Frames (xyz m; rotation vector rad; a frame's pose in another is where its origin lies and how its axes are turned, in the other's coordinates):
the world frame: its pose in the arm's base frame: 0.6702 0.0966 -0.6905 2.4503 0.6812 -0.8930
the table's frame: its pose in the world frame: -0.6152 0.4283 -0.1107 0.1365 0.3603 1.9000
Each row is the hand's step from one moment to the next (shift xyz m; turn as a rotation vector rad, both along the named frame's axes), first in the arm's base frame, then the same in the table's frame.
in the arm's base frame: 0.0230 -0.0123 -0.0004 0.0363 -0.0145 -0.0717
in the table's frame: 0.0173 -0.0191 0.0040 -0.0130 -0.0539 0.0600
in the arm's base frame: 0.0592 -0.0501 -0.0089 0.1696 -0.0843 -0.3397
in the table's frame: 0.0551 -0.0481 0.0273 -0.0500 -0.2502 0.2935
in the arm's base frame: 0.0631 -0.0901 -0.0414 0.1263 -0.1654 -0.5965
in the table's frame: 0.0713 -0.0545 0.0759 -0.1327 -0.2770 0.5521
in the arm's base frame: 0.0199 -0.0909 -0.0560 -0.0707 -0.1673 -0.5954
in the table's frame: 0.0497 -0.0190 0.0947 -0.1978 -0.0936 0.5828
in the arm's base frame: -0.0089 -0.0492 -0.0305 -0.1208 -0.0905 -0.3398
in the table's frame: 0.0201 0.0079 0.0544 -0.1443 0.0202 0.3421
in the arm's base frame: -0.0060 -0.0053 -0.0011 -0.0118 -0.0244 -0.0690
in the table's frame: 0.0016 0.0062 0.0049 -0.0202 -0.0065 0.0710
